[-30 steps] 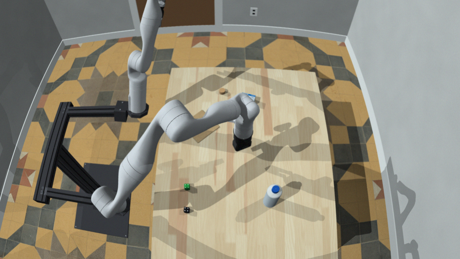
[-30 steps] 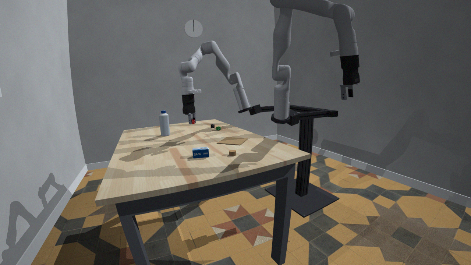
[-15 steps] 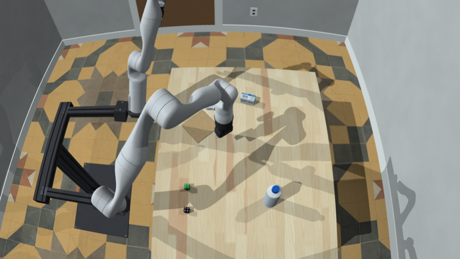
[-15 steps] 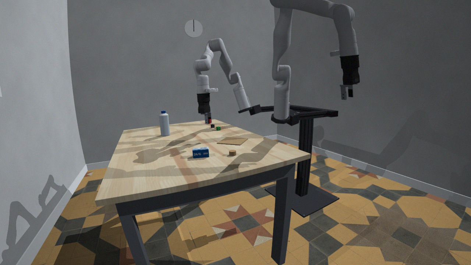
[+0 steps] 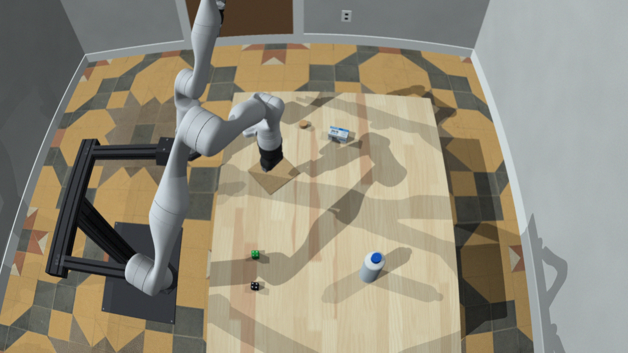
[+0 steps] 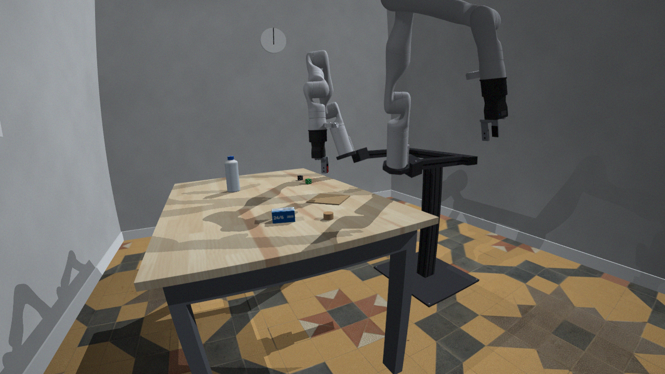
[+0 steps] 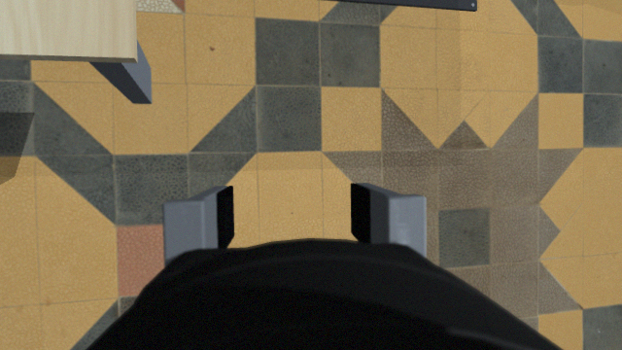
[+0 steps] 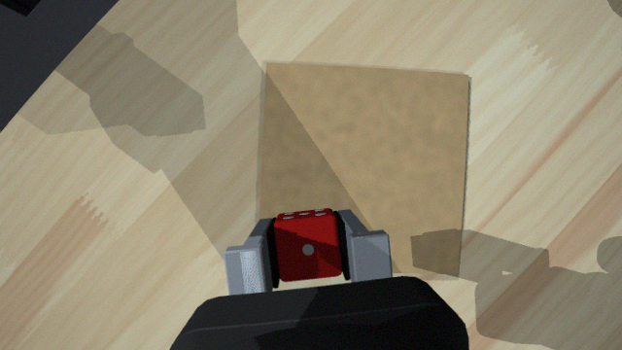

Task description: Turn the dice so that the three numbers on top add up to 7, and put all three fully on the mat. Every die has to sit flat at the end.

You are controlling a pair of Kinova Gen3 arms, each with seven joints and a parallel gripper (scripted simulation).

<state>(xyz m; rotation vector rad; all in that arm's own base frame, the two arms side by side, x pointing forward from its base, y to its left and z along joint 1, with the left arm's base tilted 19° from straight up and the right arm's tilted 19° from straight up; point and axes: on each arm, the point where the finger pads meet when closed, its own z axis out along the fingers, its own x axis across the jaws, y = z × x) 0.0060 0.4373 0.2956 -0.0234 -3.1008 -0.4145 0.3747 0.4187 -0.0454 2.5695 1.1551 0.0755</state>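
Note:
Now: the brown square mat 10 mm ahead of my right hand, 50 mm to the left of it and 120 mm below it. From my right hand the other things lie so: green die 20 mm behind, 300 mm to the right, 110 mm below; then red die 10 mm below; then small wooden disc 100 mm ahead, 270 mm to the left, 110 mm below.

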